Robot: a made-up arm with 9 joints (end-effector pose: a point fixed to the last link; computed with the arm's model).
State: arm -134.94 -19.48 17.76 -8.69 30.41 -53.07 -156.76 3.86 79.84
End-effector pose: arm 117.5 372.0 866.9 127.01 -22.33 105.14
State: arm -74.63 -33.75 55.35 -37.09 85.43 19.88 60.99 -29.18 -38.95
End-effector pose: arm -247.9 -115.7 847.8 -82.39 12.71 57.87
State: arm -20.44 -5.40 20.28 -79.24 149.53 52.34 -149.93 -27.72 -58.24
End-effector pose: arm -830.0 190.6 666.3 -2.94 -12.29 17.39
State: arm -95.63 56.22 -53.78 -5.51 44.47 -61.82 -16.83 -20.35 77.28
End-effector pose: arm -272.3 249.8 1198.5 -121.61 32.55 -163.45
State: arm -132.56 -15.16 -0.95 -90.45 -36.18 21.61 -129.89 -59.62 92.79
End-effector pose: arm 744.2 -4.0 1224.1 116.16 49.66 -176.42
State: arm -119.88 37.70 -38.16 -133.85 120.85 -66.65 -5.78 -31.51 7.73
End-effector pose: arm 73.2 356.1 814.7 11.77 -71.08 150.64
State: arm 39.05 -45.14 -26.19 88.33 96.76 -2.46 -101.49 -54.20 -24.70
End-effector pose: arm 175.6 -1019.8 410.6 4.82 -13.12 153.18
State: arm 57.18 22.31 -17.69 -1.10 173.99 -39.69 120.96 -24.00 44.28
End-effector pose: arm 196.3 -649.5 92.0 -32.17 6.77 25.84
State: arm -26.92 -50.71 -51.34 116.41 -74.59 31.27 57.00 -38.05 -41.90
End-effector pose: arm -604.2 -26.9 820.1 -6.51 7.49 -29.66
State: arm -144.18 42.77 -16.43 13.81 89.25 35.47 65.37 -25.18 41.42
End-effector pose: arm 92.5 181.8 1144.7 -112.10 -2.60 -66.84
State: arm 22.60 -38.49 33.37 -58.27 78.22 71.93 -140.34 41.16 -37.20
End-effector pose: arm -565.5 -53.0 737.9 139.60 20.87 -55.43
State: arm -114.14 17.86 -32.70 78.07 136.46 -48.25 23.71 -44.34 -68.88
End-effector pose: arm 97.0 427.2 1379.4 17.13 61.09 8.70
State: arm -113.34 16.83 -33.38 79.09 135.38 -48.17 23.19 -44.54 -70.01
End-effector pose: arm 102.9 424.1 1383.9 18.91 61.52 10.57
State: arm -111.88 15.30 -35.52 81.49 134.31 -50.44 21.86 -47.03 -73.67
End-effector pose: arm 124.1 413.6 1392.5 23.51 60.09 14.98
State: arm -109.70 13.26 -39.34 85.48 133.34 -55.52 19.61 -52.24 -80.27
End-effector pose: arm 161.4 390.5 1401.6 29.41 56.09 20.46
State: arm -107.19 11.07 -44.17 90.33 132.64 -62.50 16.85 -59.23 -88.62
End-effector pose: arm 204.9 354.4 1404.6 33.66 50.22 24.37
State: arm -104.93 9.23 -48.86 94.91 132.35 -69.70 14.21 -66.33 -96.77
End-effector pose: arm 242.2 313.6 1399.0 35.40 44.25 26.26
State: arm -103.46 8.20 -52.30 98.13 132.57 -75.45 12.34 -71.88 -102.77
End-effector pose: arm 266.2 281.0 1390.5 35.35 39.72 26.80
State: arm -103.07 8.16 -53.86 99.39 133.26 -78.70 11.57 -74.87 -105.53
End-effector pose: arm 276.6 265.5 1386.5 34.36 37.26 26.30
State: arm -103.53 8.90 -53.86 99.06 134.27 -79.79 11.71 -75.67 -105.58
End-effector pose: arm 277.4 265.3 1388.2 32.96 36.41 25.07
